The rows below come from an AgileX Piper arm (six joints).
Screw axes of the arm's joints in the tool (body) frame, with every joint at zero. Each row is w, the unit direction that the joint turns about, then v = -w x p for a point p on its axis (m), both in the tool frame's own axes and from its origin. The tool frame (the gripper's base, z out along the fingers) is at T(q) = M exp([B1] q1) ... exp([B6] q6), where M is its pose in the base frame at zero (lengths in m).
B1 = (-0.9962, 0, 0.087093, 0, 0.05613, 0)
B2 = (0, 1, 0, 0.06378, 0, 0.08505)
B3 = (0, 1, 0, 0.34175, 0, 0.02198)
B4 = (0, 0, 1, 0, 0, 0)
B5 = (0, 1, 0, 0.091, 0, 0)
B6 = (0, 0, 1, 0, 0, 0)
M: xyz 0.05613 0 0.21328 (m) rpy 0 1.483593 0 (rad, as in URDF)
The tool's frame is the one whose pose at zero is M.
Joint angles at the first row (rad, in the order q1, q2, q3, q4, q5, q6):
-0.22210 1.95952 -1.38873 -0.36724 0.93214 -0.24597
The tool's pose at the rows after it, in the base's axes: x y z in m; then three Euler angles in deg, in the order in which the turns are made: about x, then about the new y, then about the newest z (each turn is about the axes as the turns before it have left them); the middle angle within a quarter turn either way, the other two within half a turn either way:
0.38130, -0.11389, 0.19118, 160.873, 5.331, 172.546
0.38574, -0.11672, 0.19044, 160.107, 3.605, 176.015
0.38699, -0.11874, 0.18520, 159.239, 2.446, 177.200
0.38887, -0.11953, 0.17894, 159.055, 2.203, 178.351
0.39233, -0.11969, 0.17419, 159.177, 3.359, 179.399
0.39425, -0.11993, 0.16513, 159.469, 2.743, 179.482
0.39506, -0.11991, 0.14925, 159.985, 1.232, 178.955
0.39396, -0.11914, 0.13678, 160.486, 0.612, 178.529
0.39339, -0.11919, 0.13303, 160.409, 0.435, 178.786
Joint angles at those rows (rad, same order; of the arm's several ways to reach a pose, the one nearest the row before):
-0.22211 1.97782 -1.43643 -0.36724 0.97793 -0.18229
-0.22210 2.00361 -1.47469 -0.38195 1.01895 -0.11865
-0.22209 2.02138 -1.48031 -0.40348 1.02730 -0.08358
-0.22209 2.03750 -1.48032 -0.41129 1.01665 -0.05409
-0.22211 2.04954 -1.48033 -0.41129 0.98550 -0.03166
-0.22211 2.07191 -1.48058 -0.41131 0.97607 -0.02259
-0.22210 2.10623 -1.47295 -0.41211 0.96405 -0.01716
-0.22209 2.12594 -1.45395 -0.41232 0.93934 -0.01171
-0.22209 2.13154 -1.44700 -0.41765 0.93097 0.00001

